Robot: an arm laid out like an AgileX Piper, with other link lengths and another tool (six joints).
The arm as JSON. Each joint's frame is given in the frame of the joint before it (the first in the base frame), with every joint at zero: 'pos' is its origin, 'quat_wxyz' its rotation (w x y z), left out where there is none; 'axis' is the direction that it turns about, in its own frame. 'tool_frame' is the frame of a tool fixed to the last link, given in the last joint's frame.
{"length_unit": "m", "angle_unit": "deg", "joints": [
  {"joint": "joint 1", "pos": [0.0, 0.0, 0.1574], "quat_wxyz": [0.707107, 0.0, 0.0, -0.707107], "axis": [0.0, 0.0, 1.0]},
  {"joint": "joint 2", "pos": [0.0, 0.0, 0.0], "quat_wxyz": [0.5, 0.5, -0.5, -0.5], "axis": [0.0, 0.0, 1.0]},
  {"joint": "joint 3", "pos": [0.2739, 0.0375, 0.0], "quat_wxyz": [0.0, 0.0, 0.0, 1.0], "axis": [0.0, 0.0, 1.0]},
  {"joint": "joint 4", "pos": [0.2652, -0.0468, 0.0], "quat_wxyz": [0.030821, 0.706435, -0.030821, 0.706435], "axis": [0.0, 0.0, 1.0]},
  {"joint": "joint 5", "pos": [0.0, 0.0, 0.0], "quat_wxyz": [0.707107, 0.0, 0.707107, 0.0], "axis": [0.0, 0.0, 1.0]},
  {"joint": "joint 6", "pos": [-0.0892, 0.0, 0.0], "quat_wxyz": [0.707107, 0.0, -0.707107, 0.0], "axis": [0.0, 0.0, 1.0]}
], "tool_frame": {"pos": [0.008, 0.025, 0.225], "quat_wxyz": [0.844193, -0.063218, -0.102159, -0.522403]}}
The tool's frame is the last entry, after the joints.
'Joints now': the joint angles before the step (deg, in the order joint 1, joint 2, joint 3, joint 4, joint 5, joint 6). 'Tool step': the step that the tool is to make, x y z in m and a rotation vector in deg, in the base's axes. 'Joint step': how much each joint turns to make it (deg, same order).
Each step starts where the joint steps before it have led.
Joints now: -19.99 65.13 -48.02 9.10 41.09 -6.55
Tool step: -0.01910 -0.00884 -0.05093 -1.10 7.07 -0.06
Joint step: 0.04 3.86 3.18 -4.37 -0.88 1.42
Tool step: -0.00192 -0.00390 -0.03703 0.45 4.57 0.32
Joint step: -0.01 6.11 0.24 -1.16 -1.90 -0.02
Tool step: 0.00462 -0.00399 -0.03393 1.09 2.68 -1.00
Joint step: 0.00 6.58 0.00 -0.23 -3.74 1.01
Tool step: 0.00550 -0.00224 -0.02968 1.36 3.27 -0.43
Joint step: 0.00 7.09 -2.36 0.09 -1.21 0.35
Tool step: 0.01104 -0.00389 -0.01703 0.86 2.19 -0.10
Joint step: 0.00 5.93 -4.10 0.00 0.52 0.14
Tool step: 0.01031 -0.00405 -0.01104 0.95 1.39 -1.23
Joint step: 0.00 4.44 -3.80 0.00 0.95 1.34
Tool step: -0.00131 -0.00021 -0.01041 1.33 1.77 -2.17
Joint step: 0.00 2.45 -1.66 0.01 1.25 2.30
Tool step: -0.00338 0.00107 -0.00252 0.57 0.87 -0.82
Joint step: 0.00 0.37 -0.30 0.00 0.91 0.89
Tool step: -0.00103 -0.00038 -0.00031 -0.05 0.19 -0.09
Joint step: 0.00 0.00 0.01 -0.23 0.15 0.25
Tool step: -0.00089 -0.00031 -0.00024 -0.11 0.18 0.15
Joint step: 0.00 0.00 0.00 -0.22 0.14 0.00
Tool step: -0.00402 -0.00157 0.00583 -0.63 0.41 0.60
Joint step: 0.00 -1.16 0.00 -1.03 1.32 0.11
